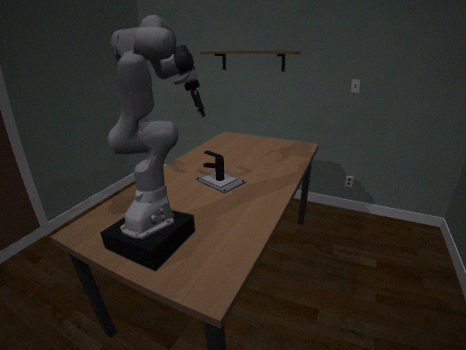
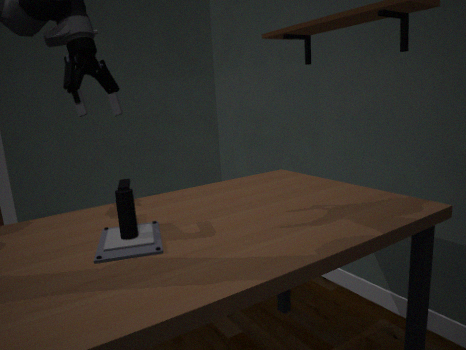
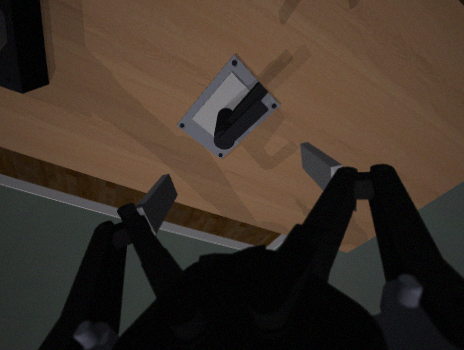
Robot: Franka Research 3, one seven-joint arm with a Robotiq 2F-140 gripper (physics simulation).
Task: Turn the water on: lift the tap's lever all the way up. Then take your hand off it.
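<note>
The black tap [image 1: 220,171] [image 2: 127,215] [image 3: 223,132] stands upright on a grey square plate [image 1: 232,187] [image 2: 131,254] [image 3: 201,134] on the table. Its lever [image 1: 212,154] [image 2: 124,184] [image 3: 250,120], a flat bar at the top of the post, rises slightly from the post towards its free end. The short spout [image 1: 209,165] [image 3: 248,101] sticks out below it on the same side. My gripper [image 1: 203,115] [image 2: 99,110] [image 3: 235,170] is open and empty. It hangs well above the tap, fingers pointing down at a slant, touching nothing.
The wooden table [image 1: 200,235] [image 2: 240,240] [image 3: 135,40] carries the arm's black base block [image 1: 150,245] [image 3: 30,55]. A wall shelf [image 1: 250,52] [image 2: 350,19] hangs beyond the table, higher than the tap. Walls rise behind the table.
</note>
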